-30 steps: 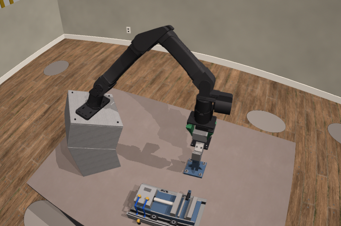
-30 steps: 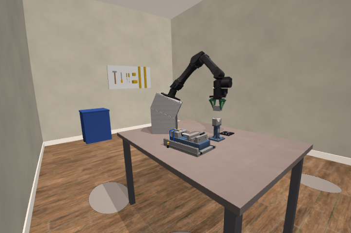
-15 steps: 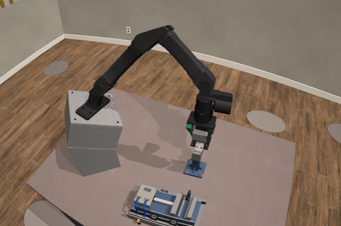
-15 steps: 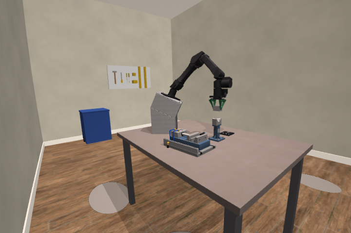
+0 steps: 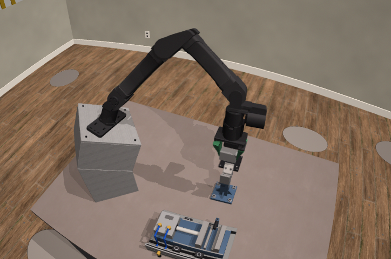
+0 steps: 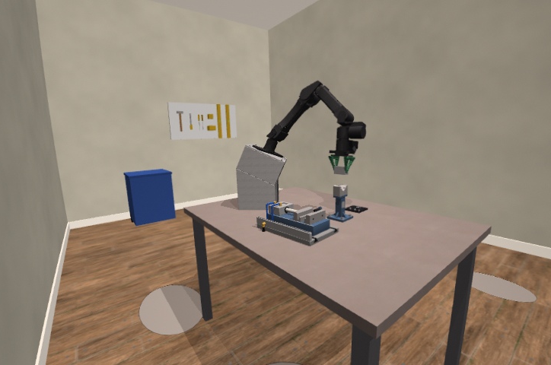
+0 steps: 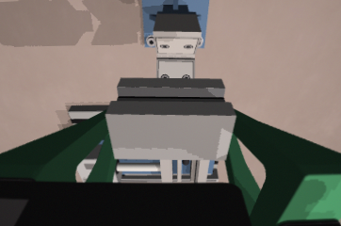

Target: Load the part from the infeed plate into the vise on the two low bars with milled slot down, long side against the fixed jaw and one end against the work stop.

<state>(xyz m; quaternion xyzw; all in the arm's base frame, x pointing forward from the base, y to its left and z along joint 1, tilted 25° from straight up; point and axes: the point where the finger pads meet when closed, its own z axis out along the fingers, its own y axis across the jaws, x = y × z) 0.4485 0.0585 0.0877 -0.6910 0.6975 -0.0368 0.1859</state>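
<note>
The part is 1 cm to the left of my hand. Round my hand: black infeed plate (23 cm below, 17 cm to the left, 2 cm behind); then work stop rod (21 cm to the right, 14 cm below, 4 cm ahead); then piston rod (26 cm to the right, 15 cm below, 5 cm behind).
</note>
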